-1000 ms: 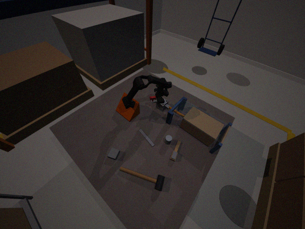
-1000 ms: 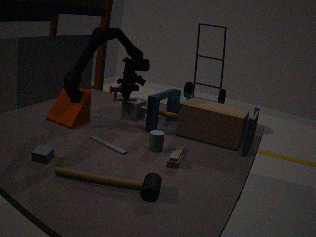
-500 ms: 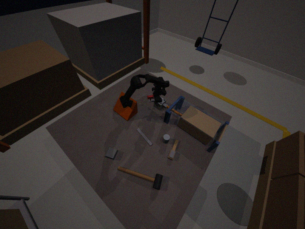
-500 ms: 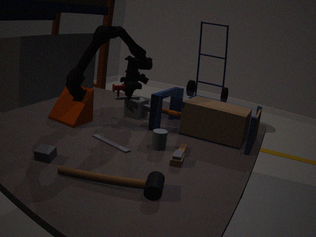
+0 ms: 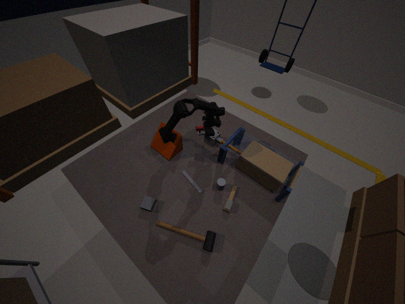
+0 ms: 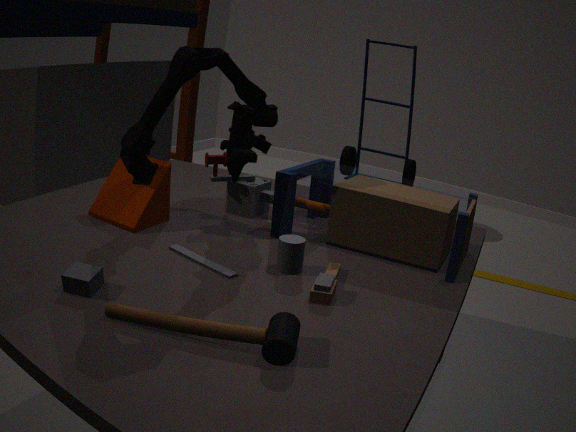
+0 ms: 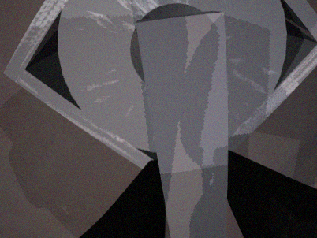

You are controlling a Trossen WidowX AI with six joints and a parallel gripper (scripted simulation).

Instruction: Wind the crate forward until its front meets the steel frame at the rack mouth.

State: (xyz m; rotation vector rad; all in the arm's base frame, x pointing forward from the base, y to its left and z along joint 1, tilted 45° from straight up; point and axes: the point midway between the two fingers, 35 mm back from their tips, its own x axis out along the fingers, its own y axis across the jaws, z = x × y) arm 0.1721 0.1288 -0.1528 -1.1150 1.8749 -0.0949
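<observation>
My gripper tip is 40 mm past the red knob, 40 mm to the left of it and 50 mm below it. The rest, counted from my gripper tip: flat grey bar 110 mm ahead, 350 mm to the right, 90 mm below; then grey winch 20 mm ahead, 20 mm to the left, 60 mm below; then small wooden tool 380 mm ahead, 320 mm to the right, 70 mm below.
</observation>
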